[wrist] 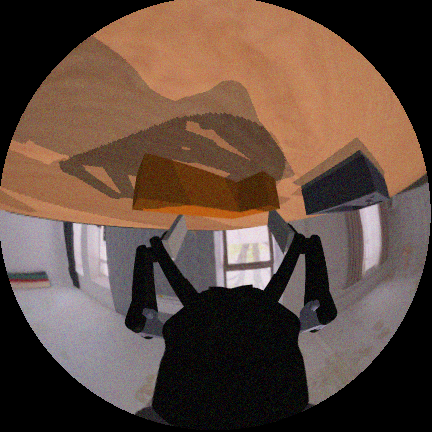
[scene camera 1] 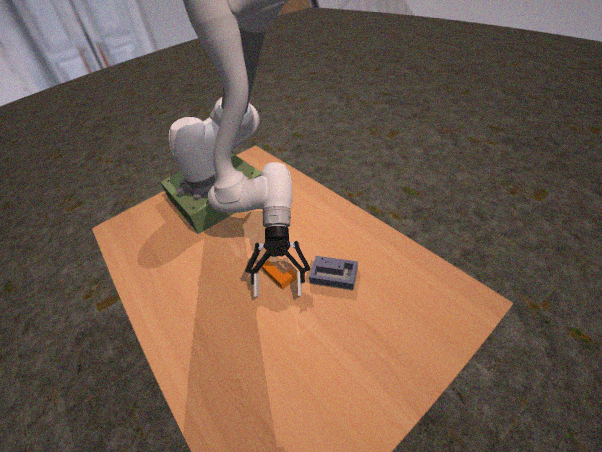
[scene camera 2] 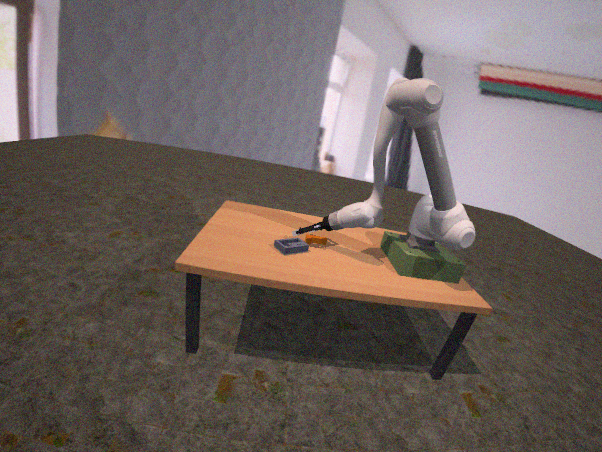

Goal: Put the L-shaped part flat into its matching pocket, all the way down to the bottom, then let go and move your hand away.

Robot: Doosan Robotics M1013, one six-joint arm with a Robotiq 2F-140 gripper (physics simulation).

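Places are measured from the arm's base along level axes (x left, y ahead, z down), in centimetres.
Pixels of known places: gripper, fingertip midpoint: (wrist: 226,219) (scene camera 1: 278,295); arm's base, link origin: (scene camera 1: 206,181) (scene camera 2: 418,244).
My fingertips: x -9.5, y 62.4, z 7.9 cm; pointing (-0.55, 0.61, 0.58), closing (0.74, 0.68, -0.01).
Note:
Ahead of a thing's pixels: the offset from my fingertips to its middle. Level surfaces: height alone.
The orange L-shaped part @[dz +1.0, dx +6.1, dy -8.1 cm] (scene camera 1: 282,280) (scene camera 2: 316,240) (wrist: 185,187) lies on the table, outside the pocket. The blue-grey block @[dz +0.6, dx +18.7, dy +5.1 cm] (scene camera 1: 331,283) (scene camera 2: 295,249) (wrist: 335,186) stands beside it, to its right in the first scene view and the wrist view. Its pocket opens upward in the first scene view, and no part shows in it. My gripper (scene camera 1: 277,294) (scene camera 2: 296,233) (wrist: 226,219) is open, with its fingers wide apart and nothing between them. It is tilted, and its fingertips reach out over and past the orange part, apart from it.
The wooden table @[dz +2.5 cm] (scene camera 1: 350,350) (scene camera 2: 240,250) carries the parts. The arm stands on a green base block (scene camera 1: 200,220) (scene camera 2: 425,265) at the far end in the first scene view. Shadows of the arm and gripper fall across the table around the orange part.

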